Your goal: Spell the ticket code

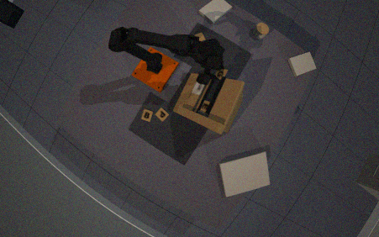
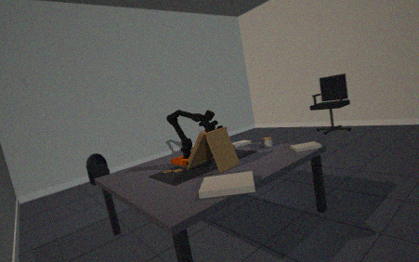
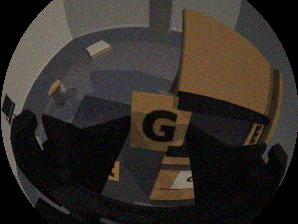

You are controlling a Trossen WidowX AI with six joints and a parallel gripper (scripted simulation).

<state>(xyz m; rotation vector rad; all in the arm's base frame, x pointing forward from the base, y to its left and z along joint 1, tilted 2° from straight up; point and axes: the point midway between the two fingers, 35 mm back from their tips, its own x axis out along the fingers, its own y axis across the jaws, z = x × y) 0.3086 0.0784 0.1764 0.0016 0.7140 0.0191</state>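
Now: gripper tip 6 cm past the white ticket, 9 cm to the left of it and 8 cm above it. Round my gripper tip: small cup 11 cm ahead, 43 cm to the left, 14 cm below; then white slab 40 cm ahead, 39 cm to the right, 15 cm below; then dark mat 14 cm behind, 10 cm to the right, 17 cm below.
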